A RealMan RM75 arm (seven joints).
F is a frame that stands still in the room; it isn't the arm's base.
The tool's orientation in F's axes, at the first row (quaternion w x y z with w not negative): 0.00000 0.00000 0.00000 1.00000
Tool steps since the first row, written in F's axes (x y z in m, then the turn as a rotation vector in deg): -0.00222 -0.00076 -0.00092 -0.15 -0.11 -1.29; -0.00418 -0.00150 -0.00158 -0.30 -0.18 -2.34; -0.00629 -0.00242 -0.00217 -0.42 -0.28 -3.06; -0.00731 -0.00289 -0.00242 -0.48 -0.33 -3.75; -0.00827 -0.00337 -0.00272 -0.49 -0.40 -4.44; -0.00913 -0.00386 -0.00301 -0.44 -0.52 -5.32; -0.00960 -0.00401 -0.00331 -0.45 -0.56 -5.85; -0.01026 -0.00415 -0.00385 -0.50 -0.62 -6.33; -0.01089 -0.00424 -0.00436 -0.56 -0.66 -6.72; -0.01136 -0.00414 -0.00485 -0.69 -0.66 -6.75; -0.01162 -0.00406 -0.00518 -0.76 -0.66 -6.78; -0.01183 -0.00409 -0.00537 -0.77 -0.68 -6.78; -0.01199 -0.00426 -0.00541 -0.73 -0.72 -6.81
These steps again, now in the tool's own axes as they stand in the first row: 0.00222 0.00076 -0.00092 0.15 0.11 -1.29; 0.00418 0.00150 -0.00158 0.30 0.18 -2.34; 0.00629 0.00242 -0.00217 0.42 0.28 -3.06; 0.00731 0.00289 -0.00242 0.48 0.33 -3.75; 0.00827 0.00337 -0.00272 0.49 0.40 -4.44; 0.00913 0.00386 -0.00301 0.44 0.52 -5.32; 0.00960 0.00401 -0.00331 0.45 0.56 -5.85; 0.01026 0.00415 -0.00385 0.50 0.62 -6.33; 0.01089 0.00424 -0.00436 0.56 0.66 -6.72; 0.01136 0.00414 -0.00485 0.69 0.66 -6.75; 0.01162 0.00406 -0.00518 0.76 0.66 -6.78; 0.01183 0.00409 -0.00537 0.77 0.68 -6.78; 0.01199 0.00426 -0.00541 0.73 0.72 -6.81
